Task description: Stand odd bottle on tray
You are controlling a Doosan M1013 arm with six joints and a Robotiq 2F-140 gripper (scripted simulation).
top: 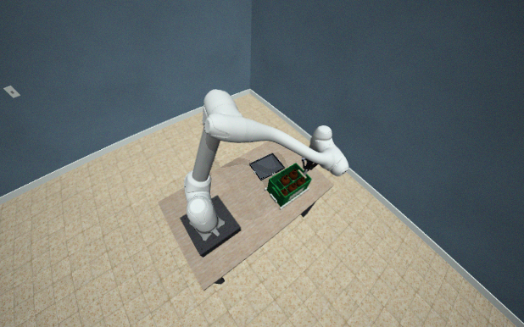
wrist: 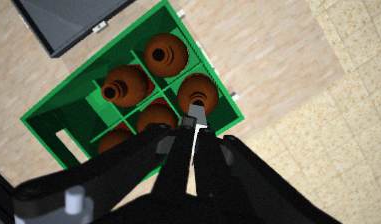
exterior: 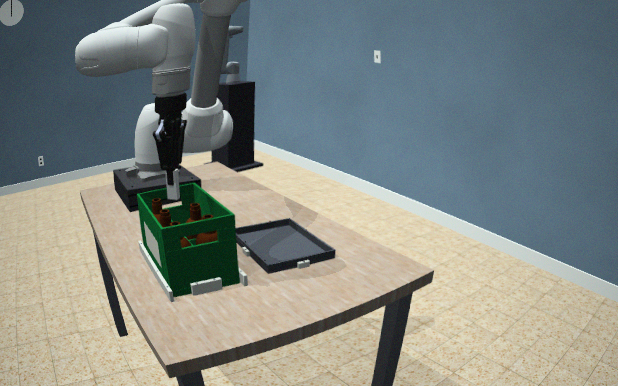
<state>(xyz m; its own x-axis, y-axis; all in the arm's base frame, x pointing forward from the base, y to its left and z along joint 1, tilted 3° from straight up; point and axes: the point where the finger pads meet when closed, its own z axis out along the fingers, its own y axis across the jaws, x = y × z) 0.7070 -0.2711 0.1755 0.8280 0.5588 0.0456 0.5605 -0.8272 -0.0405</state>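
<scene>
Now: hand 17 cm above the brown bottle, 8 cm to the right of it and 1 cm short of it. From my hand the other things lie so: dark tray (33 cm to the left, 24 cm below, 2 cm behind); then green crate (17 cm below, 8 cm behind, 6 cm to the left).
</scene>
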